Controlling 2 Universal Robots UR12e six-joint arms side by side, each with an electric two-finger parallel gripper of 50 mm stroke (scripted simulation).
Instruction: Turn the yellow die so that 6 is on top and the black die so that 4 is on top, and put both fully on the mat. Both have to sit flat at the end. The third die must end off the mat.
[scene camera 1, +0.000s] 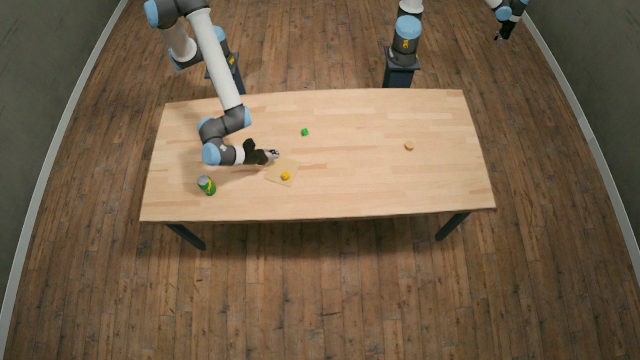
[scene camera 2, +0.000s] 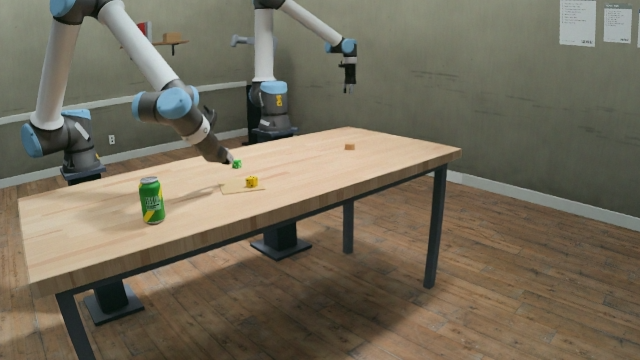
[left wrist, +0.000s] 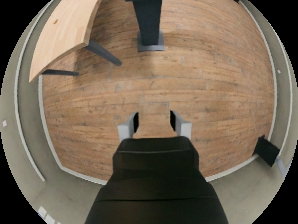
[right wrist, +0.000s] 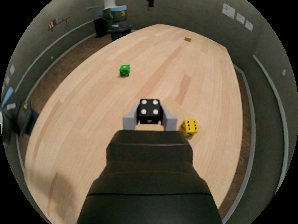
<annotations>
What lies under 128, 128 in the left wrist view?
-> The left gripper.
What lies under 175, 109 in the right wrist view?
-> A tan mat.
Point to the right gripper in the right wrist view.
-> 149, 110
</annotations>
